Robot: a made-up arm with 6 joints.
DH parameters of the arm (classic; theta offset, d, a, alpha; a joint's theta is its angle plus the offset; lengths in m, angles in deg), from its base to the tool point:
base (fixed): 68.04 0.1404 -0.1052 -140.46
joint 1: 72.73 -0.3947 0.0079 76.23
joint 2: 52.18 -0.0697 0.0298 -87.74
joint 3: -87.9 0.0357 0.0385 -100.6
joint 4: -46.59 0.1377 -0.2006 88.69
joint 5: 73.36 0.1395 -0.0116 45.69
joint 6: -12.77 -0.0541 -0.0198 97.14
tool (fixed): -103.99 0.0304 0 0
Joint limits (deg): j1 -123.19..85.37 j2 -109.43..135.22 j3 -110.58..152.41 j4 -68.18..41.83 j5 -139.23..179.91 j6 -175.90..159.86
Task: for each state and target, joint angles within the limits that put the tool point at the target. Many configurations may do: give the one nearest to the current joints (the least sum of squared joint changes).
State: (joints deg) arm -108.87 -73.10 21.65 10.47 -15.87 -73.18
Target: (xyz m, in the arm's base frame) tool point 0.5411 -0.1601 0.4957
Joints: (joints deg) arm -101.54 -81.71 8.90 -7.47 -29.62 -82.35
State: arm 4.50 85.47 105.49 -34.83 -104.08 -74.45
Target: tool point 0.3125 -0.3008 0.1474
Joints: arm -31.28 89.25 99.55 -60.51 -84.97 -71.37
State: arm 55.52 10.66 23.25 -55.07 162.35 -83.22
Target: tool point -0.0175 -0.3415 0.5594
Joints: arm 76.73 10.17 28.50 -12.26 179.91 -68.79
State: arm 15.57 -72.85 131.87 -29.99 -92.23 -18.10
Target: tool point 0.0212 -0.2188 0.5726
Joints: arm -2.93 -86.52 145.61 -5.55 -97.16 -1.64
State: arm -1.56 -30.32 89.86 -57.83 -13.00 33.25
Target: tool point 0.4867 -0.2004 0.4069
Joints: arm -34.35 -15.61 79.42 -68.18 -21.57 27.22
